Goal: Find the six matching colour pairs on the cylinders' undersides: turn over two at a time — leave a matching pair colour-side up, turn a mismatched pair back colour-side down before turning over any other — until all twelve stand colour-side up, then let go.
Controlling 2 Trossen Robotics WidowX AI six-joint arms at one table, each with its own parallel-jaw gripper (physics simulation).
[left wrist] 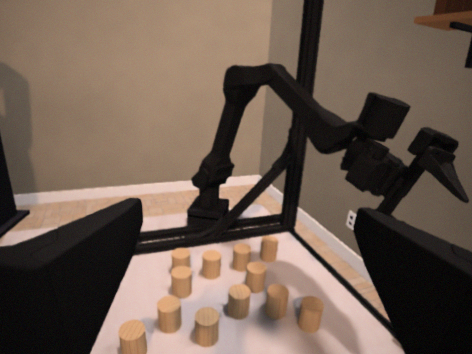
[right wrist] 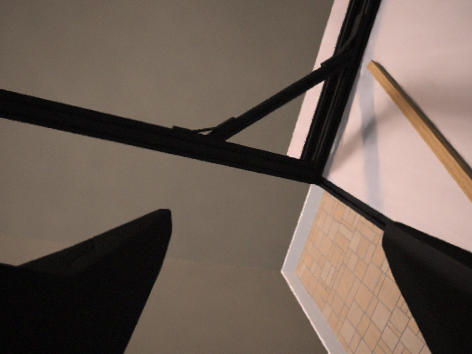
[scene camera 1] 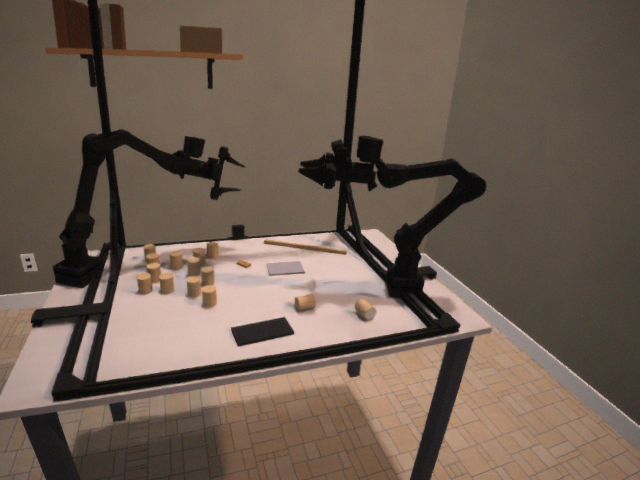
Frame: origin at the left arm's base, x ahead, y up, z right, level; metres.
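Seen in the pictures: left gripper, fingertip midpoint: (left wrist: 250, 214) (scene camera 1: 299, 166); right gripper, fingertip midpoint: (left wrist: 444, 227) (right wrist: 276, 226) (scene camera 1: 243, 178); left arm's base, origin of the base link: (scene camera 1: 405, 272); right arm's base, origin of the base link: (left wrist: 209, 204) (scene camera 1: 77, 261).
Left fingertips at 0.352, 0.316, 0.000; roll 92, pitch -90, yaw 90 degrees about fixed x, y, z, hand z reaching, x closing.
Pixels of each thing's middle, then the offset from my left fingertips to it, as dx, dy, dz.
- black pad, body centre: (scene camera 1: 262, 330) +0.064, -0.377, -0.263
- grey pad, body centre: (scene camera 1: 285, 268) +0.038, -0.378, +0.095
- small orange block, body centre: (scene camera 1: 243, 263) +0.184, -0.377, +0.104
- long wooden stick, body centre: (right wrist: 419, 121) (scene camera 1: 304, 246) -0.019, -0.375, +0.271
Several wooden cylinders stand upright in a loose group at the left of the table in scene camera 1, among them a front one (scene camera 1: 208, 296) and a left one (scene camera 1: 144, 283). Their tops are plain wood; their undersides are hidden. In the left wrist view, upright cylinders (left wrist: 207, 326) (left wrist: 239, 301) (left wrist: 310, 314) also show plain tops. My left gripper (scene camera 1: 300, 166) (left wrist: 250, 214) is open and empty, high above the table. My right gripper (scene camera 1: 241, 177) (right wrist: 276, 226) is open and empty, high above the table and to the right of the group in scene camera 1.
Two wooden cylinders (scene camera 1: 305, 302) (scene camera 1: 364, 309) lie on their sides at the front right; the latter shows a pale grey end. A black pad (scene camera 1: 262, 331), a grey pad (scene camera 1: 285, 268), a small orange block (scene camera 1: 244, 263) and a long wooden stick (scene camera 1: 305, 246) (right wrist: 425, 130) lie on the table.
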